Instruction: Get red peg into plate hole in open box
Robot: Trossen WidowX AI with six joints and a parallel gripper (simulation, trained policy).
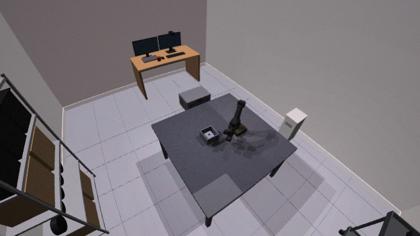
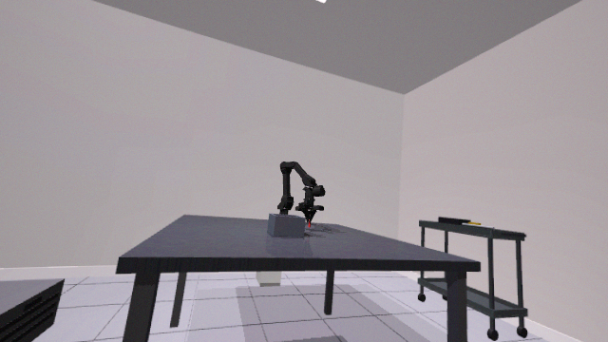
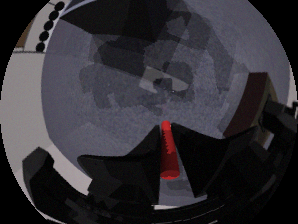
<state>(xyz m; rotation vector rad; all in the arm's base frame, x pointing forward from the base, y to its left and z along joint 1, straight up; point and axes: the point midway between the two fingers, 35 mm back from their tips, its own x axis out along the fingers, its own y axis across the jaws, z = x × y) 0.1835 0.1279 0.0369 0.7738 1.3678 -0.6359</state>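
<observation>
The grey box lies 160 mm ahead of my gripper tip, 170 mm to the right of it and 30 mm below it. From my gripper tip the other things lie so: red peg: 10 mm behind, 10 mm to the left, 10 mm above.
</observation>
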